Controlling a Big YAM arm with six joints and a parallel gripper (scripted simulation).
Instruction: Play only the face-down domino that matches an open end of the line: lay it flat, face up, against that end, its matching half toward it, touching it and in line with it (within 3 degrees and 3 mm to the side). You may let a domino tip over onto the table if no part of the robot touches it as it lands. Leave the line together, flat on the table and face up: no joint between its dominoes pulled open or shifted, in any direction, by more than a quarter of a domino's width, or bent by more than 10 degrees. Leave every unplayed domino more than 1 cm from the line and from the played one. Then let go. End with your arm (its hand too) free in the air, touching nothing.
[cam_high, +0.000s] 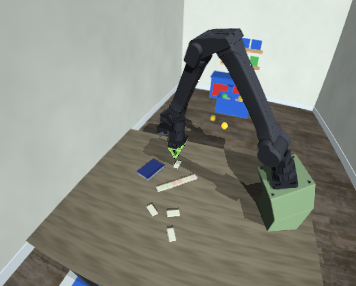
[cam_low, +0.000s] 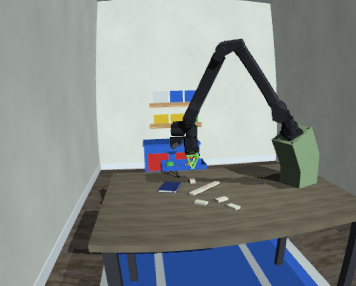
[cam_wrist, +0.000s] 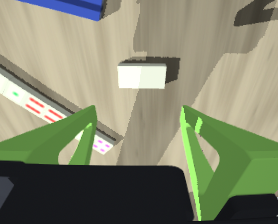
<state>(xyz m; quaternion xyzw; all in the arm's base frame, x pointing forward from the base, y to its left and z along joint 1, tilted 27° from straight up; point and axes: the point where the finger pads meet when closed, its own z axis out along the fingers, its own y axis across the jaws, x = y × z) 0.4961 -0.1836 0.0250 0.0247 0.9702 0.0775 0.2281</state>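
The domino lies 80 mm below my hand.
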